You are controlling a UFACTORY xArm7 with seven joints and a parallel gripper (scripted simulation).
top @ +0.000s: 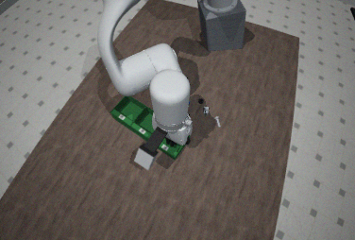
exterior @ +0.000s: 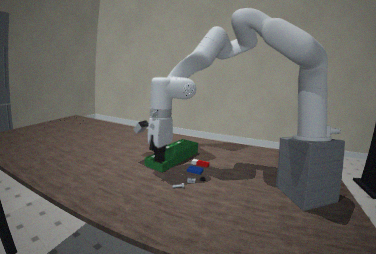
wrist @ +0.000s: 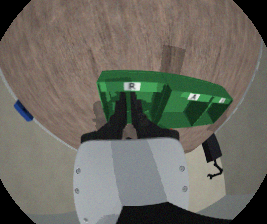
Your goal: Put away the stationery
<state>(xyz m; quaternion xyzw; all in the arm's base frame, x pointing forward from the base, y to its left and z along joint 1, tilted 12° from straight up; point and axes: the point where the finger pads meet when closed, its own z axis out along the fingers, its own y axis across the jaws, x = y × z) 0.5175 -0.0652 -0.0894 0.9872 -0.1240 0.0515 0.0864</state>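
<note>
My gripper is now 14 cm past the red block, 7 cm to the left of it and 3 cm above it. The rest, counted from my hand: white-grey piece (14 cm behind, 8 cm to the left, 3 cm below); then blue block (14 cm behind, 3 cm below); then green three-compartment bin (3 cm behind, 8 cm to the right, 1 cm below).
</note>
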